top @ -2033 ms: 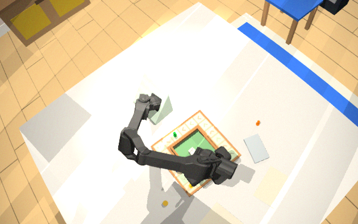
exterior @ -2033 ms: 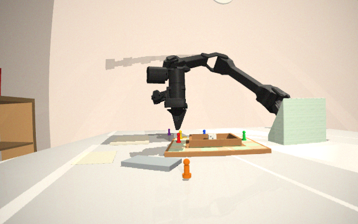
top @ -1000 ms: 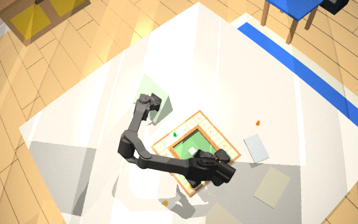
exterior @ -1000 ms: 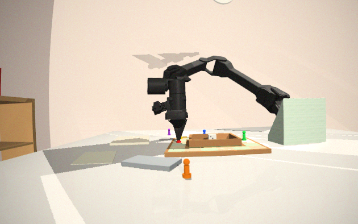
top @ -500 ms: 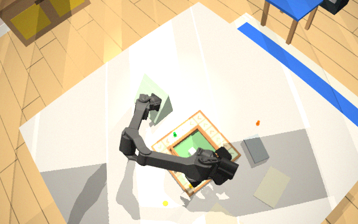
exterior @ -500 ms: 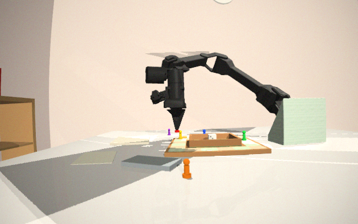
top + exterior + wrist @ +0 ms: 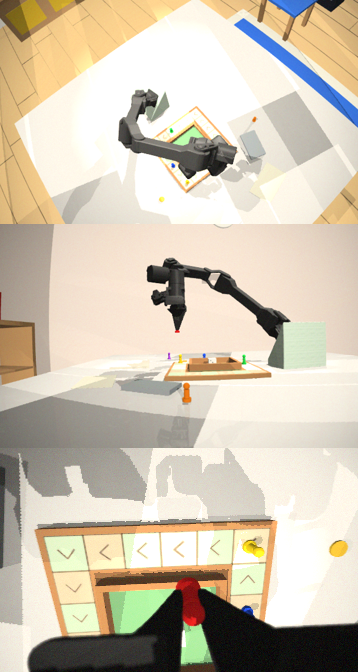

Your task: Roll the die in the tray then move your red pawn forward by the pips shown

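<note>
The white die lies 110 mm below my gripper tip, 110 mm behind it and 30 mm to the left of it. The rest, counted from my gripper tip: yellow pawn: 110 mm below, 90 mm to the right, 20 mm behind; then red pawn: 10 mm above; then blue pawn: 110 mm below, 110 mm behind, 70 mm to the right.
</note>
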